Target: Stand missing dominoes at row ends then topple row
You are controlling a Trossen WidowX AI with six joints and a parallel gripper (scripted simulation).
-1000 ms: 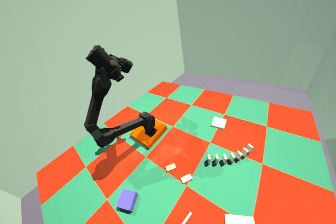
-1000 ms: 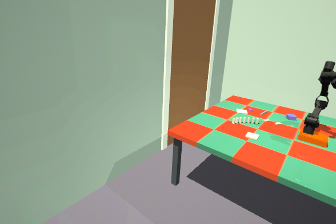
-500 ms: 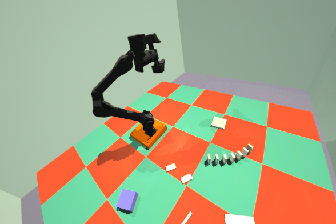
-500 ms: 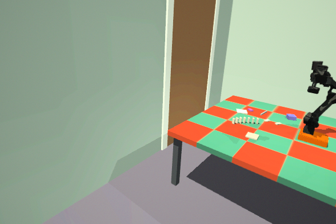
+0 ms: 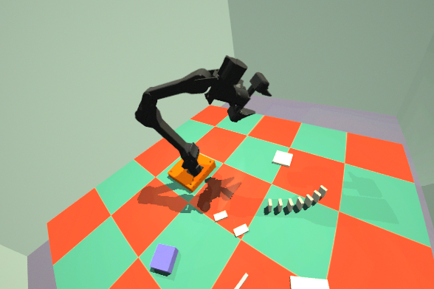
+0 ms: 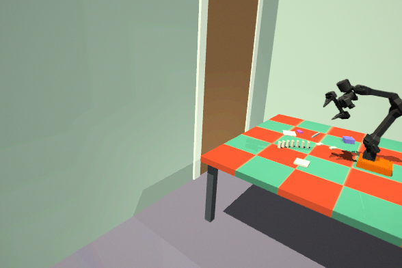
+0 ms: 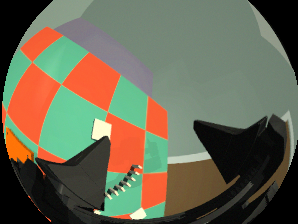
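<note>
The thin stick lies 140 mm ahead of my gripper tip, 480 mm to the right of it and 320 mm below it. From my gripper tip the other things lie so: purple block 90 mm behind, 540 mm to the right, 310 mm below; then white card 70 mm ahead, 80 mm to the left, 320 mm below; then small purple piece 270 mm ahead, 470 mm to the right, 320 mm below.
</note>
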